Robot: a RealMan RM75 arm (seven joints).
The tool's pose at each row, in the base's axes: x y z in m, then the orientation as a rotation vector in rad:
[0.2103, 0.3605, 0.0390, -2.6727, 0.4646, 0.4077]
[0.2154, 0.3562, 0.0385, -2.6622, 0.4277, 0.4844]
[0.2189, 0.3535, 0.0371, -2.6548, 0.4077, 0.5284]
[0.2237, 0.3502, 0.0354, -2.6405, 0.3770, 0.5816]
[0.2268, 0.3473, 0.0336, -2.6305, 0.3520, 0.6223]
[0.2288, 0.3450, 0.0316, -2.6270, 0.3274, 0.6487]
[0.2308, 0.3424, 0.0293, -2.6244, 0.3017, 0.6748]
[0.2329, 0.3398, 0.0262, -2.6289, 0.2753, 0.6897]
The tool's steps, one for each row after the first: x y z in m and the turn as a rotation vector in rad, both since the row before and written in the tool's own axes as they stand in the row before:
[0.0059, 0.0020, -0.0025, -0.0083, -0.0593, -0.0136]
[0.0043, 0.0016, -0.0009, -0.0045, -0.0340, -0.0068]
[0.0056, 0.0018, -0.0014, -0.0015, -0.0436, -0.0130]
[0.0040, 0.0021, -0.0008, -0.0029, -0.0333, -0.0108]
[0.0030, 0.0020, -0.0001, -0.0056, -0.0221, -0.0125]
[0.0032, 0.0024, -0.0001, -0.0068, -0.0218, -0.0131]
[0.0036, 0.0027, 0.0005, -0.0107, -0.0127, -0.0149]

